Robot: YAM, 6 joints.
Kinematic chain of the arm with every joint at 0, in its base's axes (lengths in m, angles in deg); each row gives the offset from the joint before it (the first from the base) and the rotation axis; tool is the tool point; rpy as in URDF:
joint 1: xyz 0 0 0.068 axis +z
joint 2: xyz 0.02 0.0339 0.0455 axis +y
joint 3: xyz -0.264 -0.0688 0 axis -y
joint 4: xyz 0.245 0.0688 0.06 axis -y
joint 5: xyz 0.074 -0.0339 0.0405 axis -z
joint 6: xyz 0.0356 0 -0.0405 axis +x
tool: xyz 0 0 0 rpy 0 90 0
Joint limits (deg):
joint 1: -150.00..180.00
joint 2: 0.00..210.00
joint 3: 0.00..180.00
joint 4: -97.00..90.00
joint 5: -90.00..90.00
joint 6: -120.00..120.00
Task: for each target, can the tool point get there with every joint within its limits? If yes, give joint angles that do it. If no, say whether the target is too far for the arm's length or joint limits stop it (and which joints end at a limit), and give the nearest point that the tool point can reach.
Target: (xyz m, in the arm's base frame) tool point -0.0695 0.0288 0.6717
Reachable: yes | joints -37.78 62.20 118.51 66.01 33.78 27.03
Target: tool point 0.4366 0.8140 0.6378
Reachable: no: too far | nearest point 0.2653 0.4947 0.4276 | short by 0.419 m
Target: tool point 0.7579 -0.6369 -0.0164
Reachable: no: too far | nearest point 0.4902 -0.4119 0.0304 | short by 0.353 m
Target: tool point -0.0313 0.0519 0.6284
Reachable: yes | joints -28.09 70.28 162.87 -77.12 -60.85 -25.88
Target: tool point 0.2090 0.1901 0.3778
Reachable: yes | joints 35.72 72.71 57.52 27.22 -65.28 100.92
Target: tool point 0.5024 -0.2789 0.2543
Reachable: yes | joints -30.20 147.78 119.47 64.40 -19.08 -95.78
